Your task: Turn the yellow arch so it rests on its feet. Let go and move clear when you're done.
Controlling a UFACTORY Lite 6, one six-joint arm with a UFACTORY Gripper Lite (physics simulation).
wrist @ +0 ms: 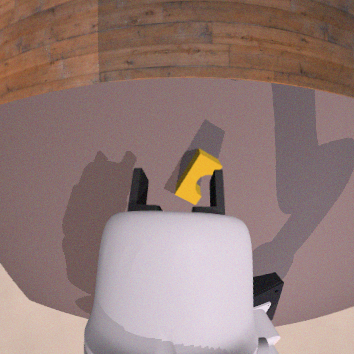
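The yellow arch (190, 178) shows in the wrist view between the fingertips and towards the right finger. Its notched face is turned to the camera, and the half-round notch opens to the lower right, towards that finger. A darker narrow end face shows at its upper right. Which face it rests on cannot be told for certain. My gripper (178, 171) is open. The left finger stands well apart from the arch, with table showing between them. The right fingertip overlaps the arch's right corner in the view; whether they touch is hidden.
The grey-mauve round table top (65, 120) lies under the arch, with its curved far edge across the upper view. Wooden floor (165, 45) shows beyond it. Shadows of the arm and gripper fall on the table at left and right.
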